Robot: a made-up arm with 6 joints. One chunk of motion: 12 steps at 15 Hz.
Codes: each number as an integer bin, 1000 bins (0 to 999) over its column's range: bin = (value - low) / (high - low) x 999, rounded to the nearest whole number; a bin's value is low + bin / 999 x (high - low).
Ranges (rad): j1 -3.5..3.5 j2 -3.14..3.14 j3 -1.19..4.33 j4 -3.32..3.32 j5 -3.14..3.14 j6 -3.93..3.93
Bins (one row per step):
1: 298 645 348 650 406 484
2: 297 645 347 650 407 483
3: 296 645 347 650 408 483
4: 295 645 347 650 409 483
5: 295 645 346 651 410 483
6: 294 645 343 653 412 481
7: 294 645 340 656 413 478
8: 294 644 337 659 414 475
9: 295 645 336 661 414 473
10: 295 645 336 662 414 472
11: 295 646 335 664 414 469
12: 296 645 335 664 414 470
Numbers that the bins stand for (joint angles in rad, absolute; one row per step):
1: -1.4119 0.9147 0.7329 1.0003 -0.5878 -0.1220
2: -1.4189 0.9147 0.7274 1.0003 -0.5815 -0.1298
3: -1.4259 0.9147 0.7274 1.0003 -0.5752 -0.1298
4: -1.4329 0.9147 0.7274 1.0003 -0.5689 -0.1298
5: -1.4329 0.9147 0.7218 1.0070 -0.5626 -0.1298
6: -1.4399 0.9147 0.7053 1.0203 -0.5501 -0.1456
7: -1.4399 0.9147 0.6887 1.0402 -0.5438 -0.1692
8: -1.4399 0.9084 0.6721 1.0601 -0.5375 -0.1928
9: -1.4329 0.9147 0.6666 1.0734 -0.5375 -0.2085
10: -1.4329 0.9147 0.6666 1.0801 -0.5375 -0.2164
11: -1.4329 0.9209 0.6611 1.0934 -0.5375 -0.2400
12: -1.4259 0.9147 0.6611 1.0934 -0.5375 -0.2321

